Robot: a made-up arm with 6 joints.
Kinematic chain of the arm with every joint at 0, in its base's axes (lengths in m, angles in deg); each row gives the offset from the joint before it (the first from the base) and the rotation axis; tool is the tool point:
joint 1: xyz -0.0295 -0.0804 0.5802 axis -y
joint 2: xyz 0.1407 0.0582 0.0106 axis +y
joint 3: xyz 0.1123 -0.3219 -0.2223 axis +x
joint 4: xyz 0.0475 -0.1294 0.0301 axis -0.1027 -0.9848 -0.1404
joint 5: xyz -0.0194 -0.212 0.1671 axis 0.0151 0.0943 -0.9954
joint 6: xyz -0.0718 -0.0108 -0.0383 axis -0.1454 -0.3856 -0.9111
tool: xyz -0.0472 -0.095 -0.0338
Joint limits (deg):
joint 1: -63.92..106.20
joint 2: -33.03..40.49
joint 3: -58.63..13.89
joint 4: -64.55..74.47
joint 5: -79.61..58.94
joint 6: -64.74..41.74
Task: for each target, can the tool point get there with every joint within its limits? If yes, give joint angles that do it. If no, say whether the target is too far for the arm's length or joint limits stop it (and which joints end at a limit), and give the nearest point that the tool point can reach.
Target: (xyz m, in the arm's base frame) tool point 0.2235 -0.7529 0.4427
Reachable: yes | joints -24.98 10.18 -8.52 29.94 -68.80 -38.57
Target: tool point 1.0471 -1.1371 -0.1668
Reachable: no: too far | nearest point 0.4729 -0.7848 0.2316 | short by 0.783 m
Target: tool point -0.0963 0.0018 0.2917
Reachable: no: joint limits stop it (at a limit: joint 1, joint 2, joint 3, joint 5, joint 6) | nearest point 0.1060 -0.3070 0.2812 | short by 0.369 m
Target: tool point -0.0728 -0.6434 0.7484
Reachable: yes | joints 63.08 -18.86 -27.86 -8.86 18.92 -9.10
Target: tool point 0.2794 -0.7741 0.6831
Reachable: yes | joints 24.31 16.36 -15.62 -16.70 -32.64 -37.05
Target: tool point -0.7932 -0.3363 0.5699
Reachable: no: joint limits stop it (at a limit: joint 1, joint 2, joint 3, joint 5) | nearest point -0.4144 -0.4803 0.6777 | short by 0.419 m
